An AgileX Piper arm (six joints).
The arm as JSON. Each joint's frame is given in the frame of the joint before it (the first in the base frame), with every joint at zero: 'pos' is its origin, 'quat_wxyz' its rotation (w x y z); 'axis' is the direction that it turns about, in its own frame. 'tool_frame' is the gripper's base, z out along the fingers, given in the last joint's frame.
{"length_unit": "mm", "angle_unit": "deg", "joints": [
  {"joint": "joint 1", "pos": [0.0, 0.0, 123.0], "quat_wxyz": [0.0, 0.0, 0.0, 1.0], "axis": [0.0, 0.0, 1.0]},
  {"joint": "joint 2", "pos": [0.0, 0.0, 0.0], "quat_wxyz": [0.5, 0.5, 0.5, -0.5], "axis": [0.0, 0.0, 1.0]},
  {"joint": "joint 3", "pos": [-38.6, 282.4, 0.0], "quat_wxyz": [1.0, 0.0, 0.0, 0.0], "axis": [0.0, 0.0, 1.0]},
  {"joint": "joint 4", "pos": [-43.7, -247.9, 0.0], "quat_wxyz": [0.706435, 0.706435, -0.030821, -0.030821], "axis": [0.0, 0.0, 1.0]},
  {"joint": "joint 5", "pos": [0.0, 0.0, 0.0], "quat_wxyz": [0.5, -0.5, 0.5, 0.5], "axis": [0.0, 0.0, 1.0]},
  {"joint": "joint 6", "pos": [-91.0, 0.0, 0.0], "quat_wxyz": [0.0, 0.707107, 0.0, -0.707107], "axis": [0.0, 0.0, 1.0]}
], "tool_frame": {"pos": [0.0, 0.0, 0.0], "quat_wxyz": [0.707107, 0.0, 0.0, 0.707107]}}
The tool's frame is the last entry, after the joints.
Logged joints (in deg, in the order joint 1, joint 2, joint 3, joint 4, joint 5, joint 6), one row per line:
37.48 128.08 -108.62 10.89 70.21 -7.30
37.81 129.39 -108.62 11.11 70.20 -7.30
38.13 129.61 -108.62 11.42 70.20 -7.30
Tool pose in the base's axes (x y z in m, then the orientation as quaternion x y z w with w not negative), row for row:
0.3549 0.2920 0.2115 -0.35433 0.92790 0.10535 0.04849
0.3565 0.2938 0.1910 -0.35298 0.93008 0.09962 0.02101
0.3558 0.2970 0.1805 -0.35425 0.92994 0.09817 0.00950
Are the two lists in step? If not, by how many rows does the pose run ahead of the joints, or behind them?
The pose runs 1 row behind the joints: the pose in row i belongs to the joints in row i - 1.
